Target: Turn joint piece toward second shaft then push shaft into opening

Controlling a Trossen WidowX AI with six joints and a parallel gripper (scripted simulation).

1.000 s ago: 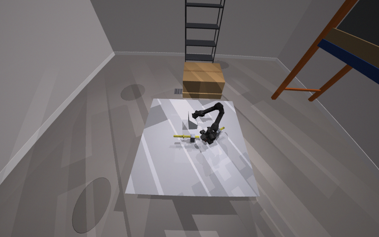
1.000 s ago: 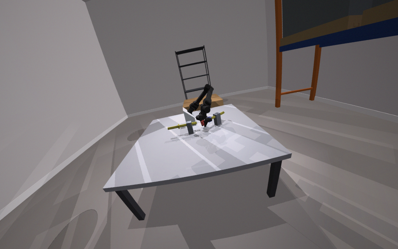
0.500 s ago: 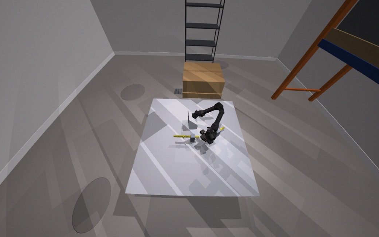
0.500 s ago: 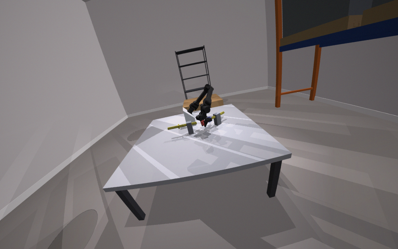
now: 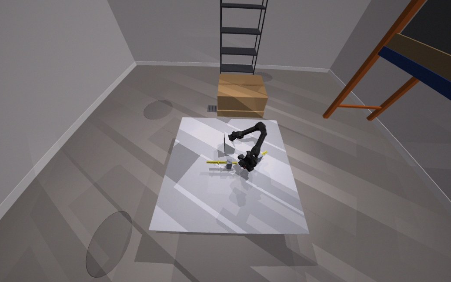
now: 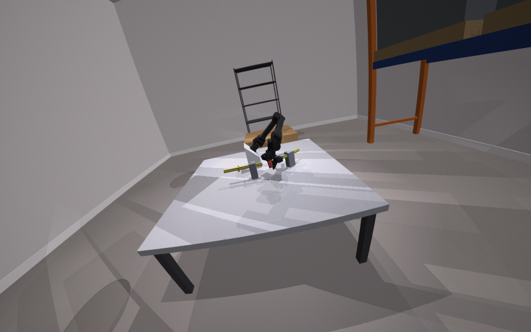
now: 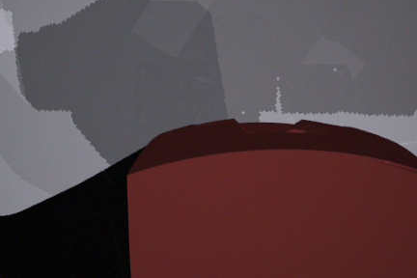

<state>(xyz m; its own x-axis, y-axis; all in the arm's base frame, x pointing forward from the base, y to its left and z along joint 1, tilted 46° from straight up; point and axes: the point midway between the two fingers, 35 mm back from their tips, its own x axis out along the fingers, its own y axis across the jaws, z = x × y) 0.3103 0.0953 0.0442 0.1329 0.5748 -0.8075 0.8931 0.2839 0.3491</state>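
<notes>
Right now my gripper tip is 40 mm below the red joint piece, 10 mm to the right of it and 10 mm past it.
</notes>
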